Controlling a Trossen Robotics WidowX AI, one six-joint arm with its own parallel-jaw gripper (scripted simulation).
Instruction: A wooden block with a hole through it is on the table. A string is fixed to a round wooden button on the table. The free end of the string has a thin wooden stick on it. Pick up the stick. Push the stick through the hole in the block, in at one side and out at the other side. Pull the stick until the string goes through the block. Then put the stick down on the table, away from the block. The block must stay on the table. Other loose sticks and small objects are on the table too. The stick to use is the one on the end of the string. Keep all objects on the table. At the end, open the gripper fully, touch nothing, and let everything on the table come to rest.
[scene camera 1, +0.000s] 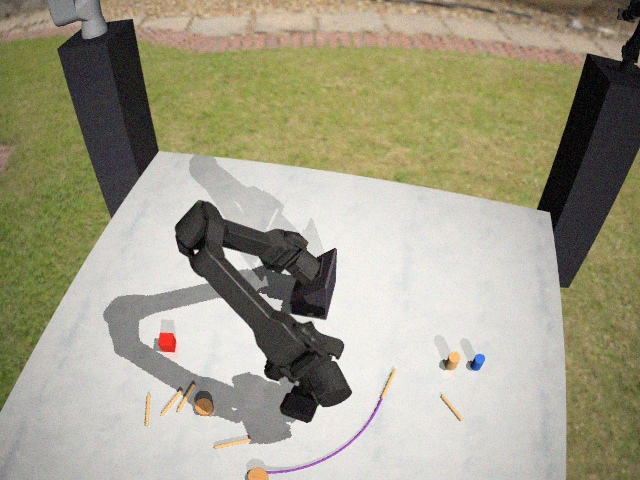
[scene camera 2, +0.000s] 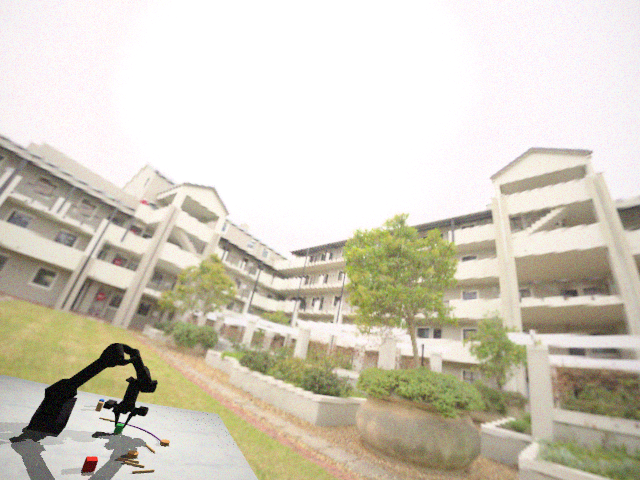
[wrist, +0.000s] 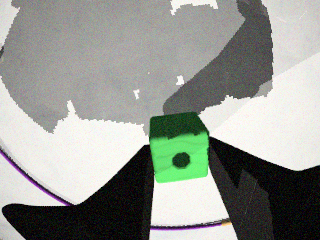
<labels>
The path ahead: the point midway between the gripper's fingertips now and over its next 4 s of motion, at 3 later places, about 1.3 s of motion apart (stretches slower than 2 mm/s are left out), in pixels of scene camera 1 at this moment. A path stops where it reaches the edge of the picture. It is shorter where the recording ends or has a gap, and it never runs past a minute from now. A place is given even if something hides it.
My gripper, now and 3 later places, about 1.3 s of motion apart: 313, 394; 310, 392; 305, 391; 296, 375
</labels>
